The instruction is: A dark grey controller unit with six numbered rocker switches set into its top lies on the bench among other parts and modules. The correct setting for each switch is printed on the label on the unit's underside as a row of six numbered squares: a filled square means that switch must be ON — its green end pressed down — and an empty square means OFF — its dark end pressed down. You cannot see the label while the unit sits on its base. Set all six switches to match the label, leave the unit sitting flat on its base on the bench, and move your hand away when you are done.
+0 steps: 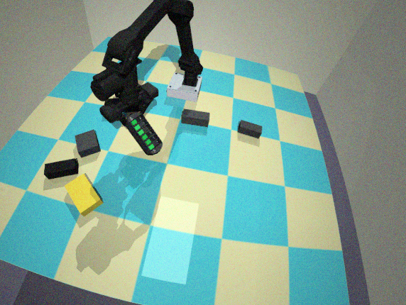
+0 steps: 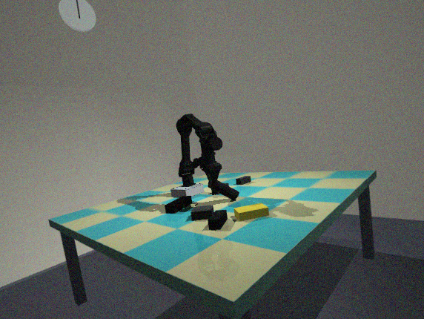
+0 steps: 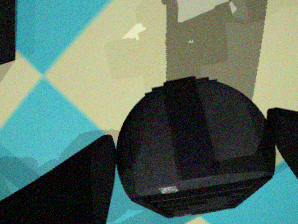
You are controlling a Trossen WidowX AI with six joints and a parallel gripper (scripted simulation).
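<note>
Now: the long dark block 140 mm behind my gripper tip, 100 mm to the right of it and 80 mm below it. Round my gripper tip: yellow block (260 mm ahead, 90 mm to the right, 80 mm below).
</note>
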